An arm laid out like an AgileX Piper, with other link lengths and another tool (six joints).
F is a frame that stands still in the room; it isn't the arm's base.
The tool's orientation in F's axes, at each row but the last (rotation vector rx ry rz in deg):
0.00, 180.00, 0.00
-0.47, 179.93, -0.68
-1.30, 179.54, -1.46
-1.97, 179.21, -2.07
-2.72, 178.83, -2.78
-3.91, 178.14, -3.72
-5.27, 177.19, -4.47
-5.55, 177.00, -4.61
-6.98, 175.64, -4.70
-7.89, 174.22, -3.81
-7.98, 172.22, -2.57
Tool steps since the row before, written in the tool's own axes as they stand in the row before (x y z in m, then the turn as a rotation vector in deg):
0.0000, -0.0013, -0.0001, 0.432, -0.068, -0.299
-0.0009, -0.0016, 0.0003, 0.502, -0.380, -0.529
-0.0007, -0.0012, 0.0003, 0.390, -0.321, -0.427
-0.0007, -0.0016, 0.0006, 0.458, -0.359, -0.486
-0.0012, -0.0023, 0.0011, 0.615, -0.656, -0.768
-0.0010, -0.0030, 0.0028, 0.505, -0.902, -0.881
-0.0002, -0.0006, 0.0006, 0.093, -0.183, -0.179
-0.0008, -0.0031, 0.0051, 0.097, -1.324, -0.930
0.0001, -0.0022, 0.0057, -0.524, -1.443, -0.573
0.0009, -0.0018, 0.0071, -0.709, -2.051, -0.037
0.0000, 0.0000, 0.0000, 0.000, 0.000, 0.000
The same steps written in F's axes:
0.0000, -0.0013, 0.0001, -0.432, -0.068, 0.299
0.0009, -0.0016, -0.0003, -0.501, -0.379, 0.531
0.0007, -0.0012, -0.0003, -0.389, -0.320, 0.429
0.0007, -0.0016, -0.0006, -0.457, -0.358, 0.488
0.0013, -0.0023, -0.0010, -0.610, -0.651, 0.776
0.0012, -0.0031, -0.0026, -0.493, -0.887, 0.903
0.0003, -0.0006, -0.0006, -0.091, -0.179, 0.184
0.0012, -0.0033, -0.0049, -0.063, -1.279, 0.994
0.0005, -0.0025, -0.0056, 0.590, -1.365, 0.689
0.0000, -0.0022, -0.0071, 0.880, -1.974, 0.202
0.0000, 0.0000, 0.0000, 0.000, 0.000, 0.000

